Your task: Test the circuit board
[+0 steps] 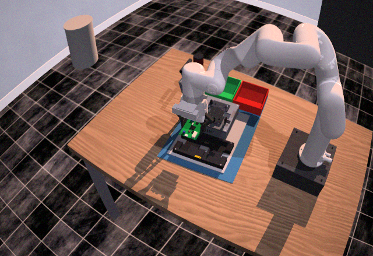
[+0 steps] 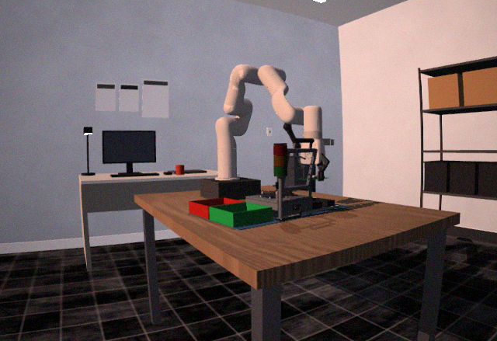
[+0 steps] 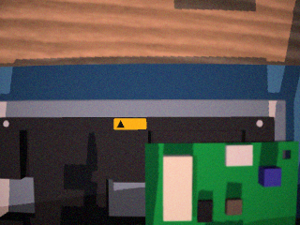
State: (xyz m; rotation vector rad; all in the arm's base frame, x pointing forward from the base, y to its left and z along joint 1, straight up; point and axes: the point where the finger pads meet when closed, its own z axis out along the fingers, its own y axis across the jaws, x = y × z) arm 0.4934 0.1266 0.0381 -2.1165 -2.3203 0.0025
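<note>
Right now the black block is 90 mm behind my hand, 120 mm to the right of it and 30 mm below it. From my hand the other things lie so: green bin: 40 mm ahead, 370 mm to the right, 110 mm below; clear lid: 100 mm ahead, 160 mm to the right, 60 mm above; green circuit board: right at my hand.
</note>
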